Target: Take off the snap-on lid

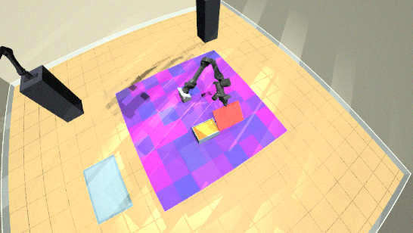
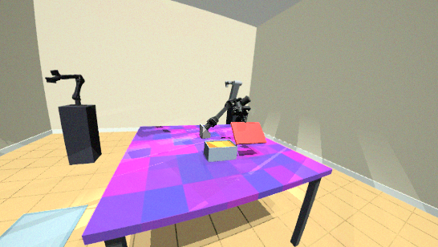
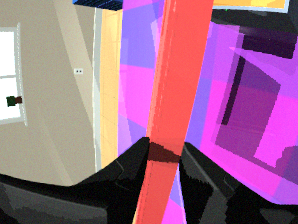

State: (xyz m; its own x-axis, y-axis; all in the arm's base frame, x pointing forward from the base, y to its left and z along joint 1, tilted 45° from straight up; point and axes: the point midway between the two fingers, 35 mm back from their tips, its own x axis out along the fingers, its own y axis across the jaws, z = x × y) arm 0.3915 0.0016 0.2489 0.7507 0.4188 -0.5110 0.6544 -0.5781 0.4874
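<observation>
My gripper tip is 60 mm short of the red lid, 10 mm to the left of it and 50 mm above it. Also, from my gripper tip: grey storage box: 40 mm ahead, 210 mm to the right, 180 mm below.
</observation>
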